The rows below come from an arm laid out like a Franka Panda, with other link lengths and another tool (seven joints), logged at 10 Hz.
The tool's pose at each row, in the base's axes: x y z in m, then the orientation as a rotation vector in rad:
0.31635, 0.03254, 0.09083, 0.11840, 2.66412, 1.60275
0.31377, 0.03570, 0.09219, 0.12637, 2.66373, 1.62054
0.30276, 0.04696, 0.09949, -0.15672, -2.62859, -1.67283
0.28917, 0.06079, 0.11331, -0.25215, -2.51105, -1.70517
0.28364, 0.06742, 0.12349, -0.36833, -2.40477, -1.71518
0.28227, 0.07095, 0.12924, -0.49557, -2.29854, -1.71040
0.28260, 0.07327, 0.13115, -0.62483, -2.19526, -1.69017
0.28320, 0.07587, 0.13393, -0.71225, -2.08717, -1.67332
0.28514, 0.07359, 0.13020, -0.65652, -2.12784, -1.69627
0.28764, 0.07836, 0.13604, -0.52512, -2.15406, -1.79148
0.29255, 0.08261, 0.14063, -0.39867, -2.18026, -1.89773
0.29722, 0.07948, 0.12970, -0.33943, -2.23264, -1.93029
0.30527, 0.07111, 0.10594, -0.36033, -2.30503, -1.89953
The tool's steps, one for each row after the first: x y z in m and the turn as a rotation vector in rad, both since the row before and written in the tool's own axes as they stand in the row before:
0.00284, 0.00255, 0.00198, -0.00947, 0.00558, 0.00924
0.01205, 0.01099, 0.00595, -0.03837, 0.02773, 0.04021
0.01553, 0.01697, 0.00616, -0.05624, 0.03020, 0.09578
0.00772, 0.01064, 0.00232, -0.04353, 0.01560, 0.10712
0.00325, 0.00589, 0.00144, -0.03817, 0.00827, 0.11680
0.00073, 0.00241, 0.00167, -0.03090, 0.00246, 0.12103
0.00124, 0.00318, 0.00179, -0.03123, 0.02199, 0.10413
-0.00406, -0.00216, -0.00133, 0.00539, 0.00177, -0.05559
0.00170, 0.00700, 0.00336, -0.03370, 0.03237, -0.11119
-0.00195, 0.00693, 0.00338, -0.04173, 0.01829, -0.11639
-0.00829, -0.00894, -0.00153, 0.00423, -0.01191, -0.06861
-0.01476, -0.02145, -0.00462, 0.04113, -0.04211, -0.01644

